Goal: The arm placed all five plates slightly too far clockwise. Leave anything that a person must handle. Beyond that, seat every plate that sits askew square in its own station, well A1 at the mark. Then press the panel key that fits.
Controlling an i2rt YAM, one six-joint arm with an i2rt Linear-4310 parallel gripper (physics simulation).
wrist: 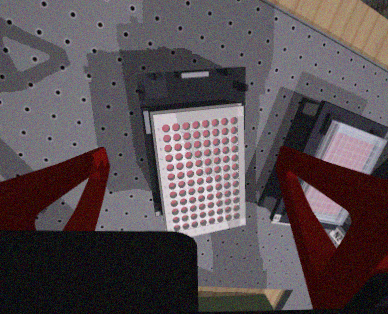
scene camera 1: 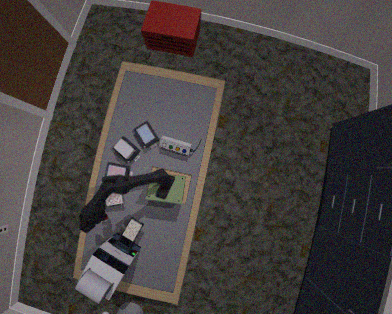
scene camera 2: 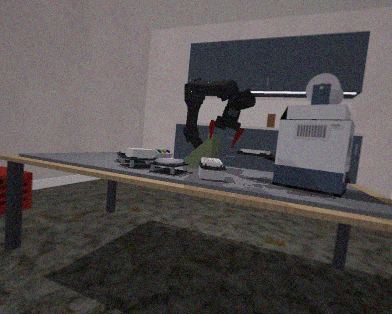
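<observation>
A white plate with rows of pink wells (wrist: 202,170) (scene camera 1: 114,200) (scene camera 2: 212,162) sits on a black station (wrist: 195,90), whose edge shows above it and along its left side in the wrist view. My gripper (wrist: 192,156) (scene camera 2: 223,142) is open, its red fingers apart on either side of this plate and above it. A pink plate (wrist: 350,150) (scene camera 1: 117,169) under a clear cover sits in a station to the right in the wrist view. A white plate (scene camera 1: 125,148), a bluish plate (scene camera 1: 145,133) and a plate at the instrument (scene camera 1: 133,228) (scene camera 2: 255,151) also show. The key panel (scene camera 1: 175,145) has white, green, yellow and blue keys.
A large white instrument (scene camera 1: 112,262) (scene camera 2: 314,150) stands at one table end. A sloped green board (scene camera 1: 174,194) (scene camera 2: 204,152) stands beside the arm, on the panel's side of the table. The table has a wooden rim (scene camera 1: 200,182) (scene camera 2: 165,186). A red cabinet (scene camera 1: 172,25) stands beyond the table.
</observation>
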